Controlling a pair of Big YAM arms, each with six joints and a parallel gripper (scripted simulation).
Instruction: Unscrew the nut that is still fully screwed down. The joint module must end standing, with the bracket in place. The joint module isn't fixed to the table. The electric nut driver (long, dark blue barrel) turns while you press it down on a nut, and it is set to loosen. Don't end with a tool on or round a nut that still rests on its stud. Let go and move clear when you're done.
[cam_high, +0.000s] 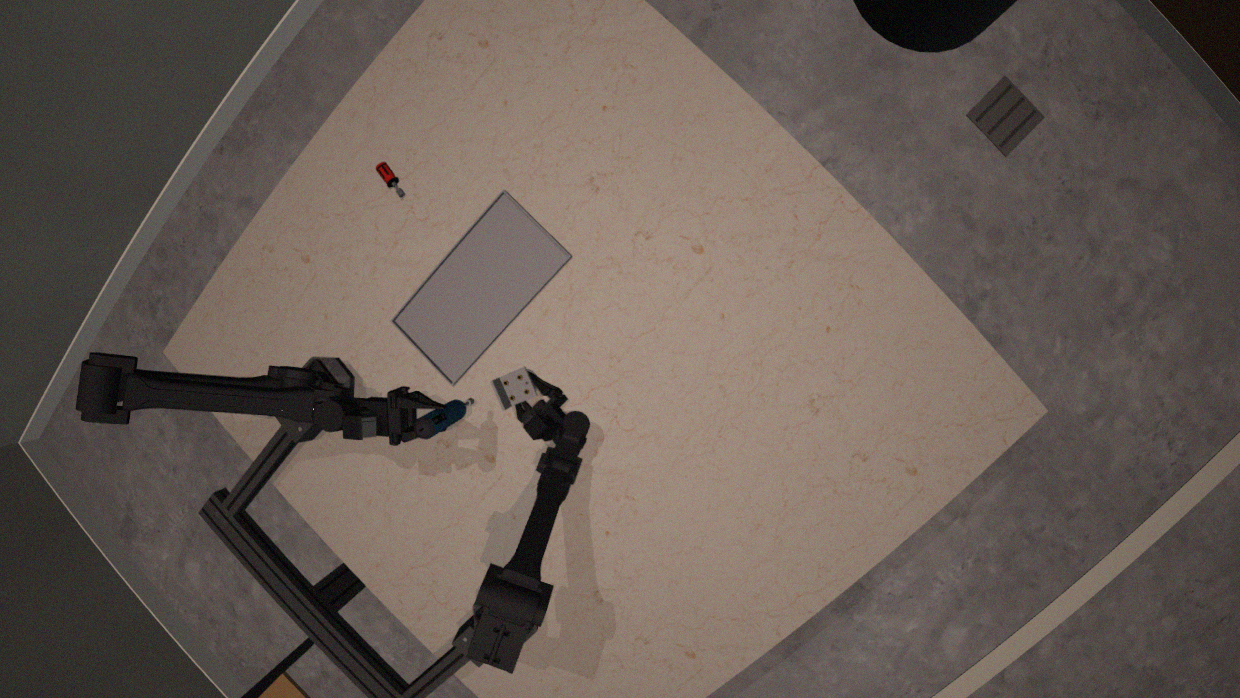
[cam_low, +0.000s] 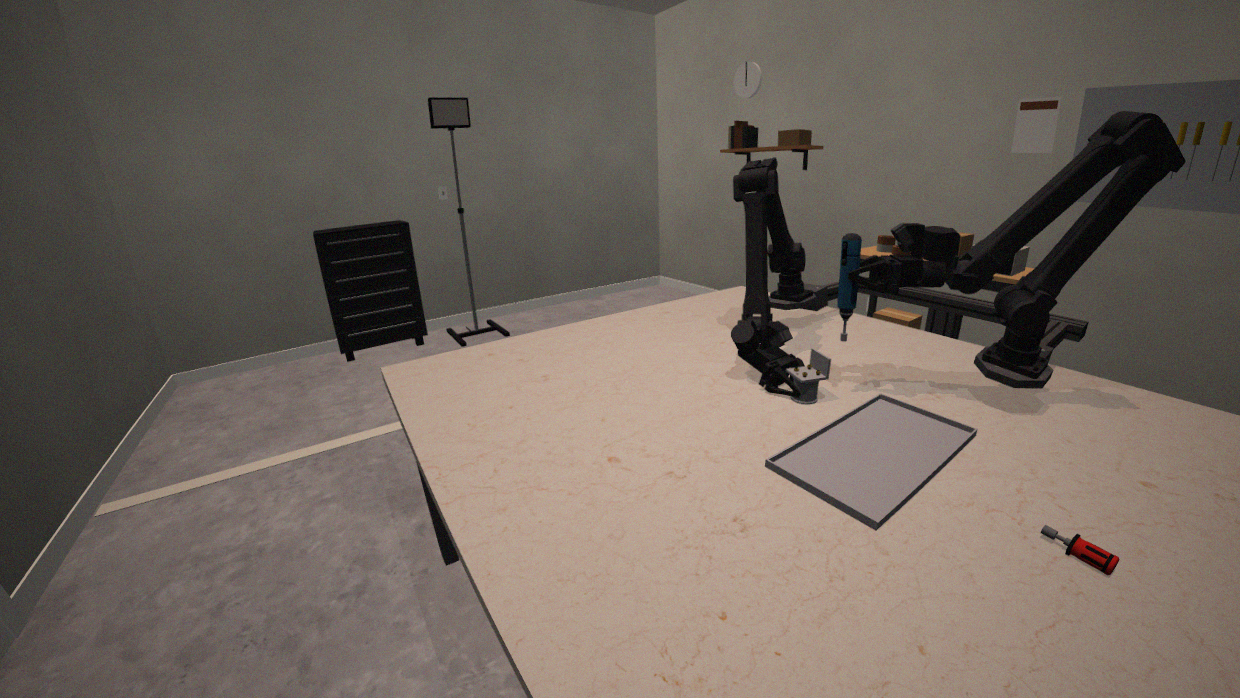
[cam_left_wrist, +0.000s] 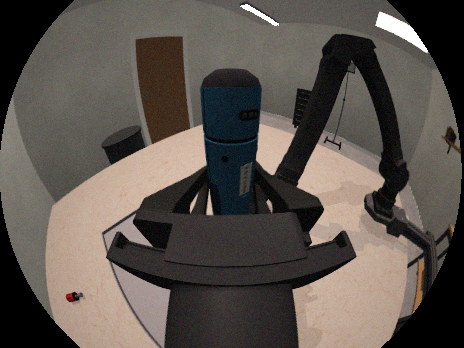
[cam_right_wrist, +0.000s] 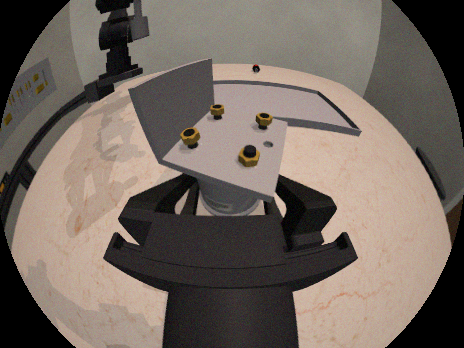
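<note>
Right now the joint module is 1 cm above my right hand. Also, from my right hand: flat grey tray (24 cm to the left, 5 cm ahead, 2 cm below); red-handled screwdriver (58 cm to the left, 5 cm ahead, 1 cm below); grey bracket (5 cm above).
</note>
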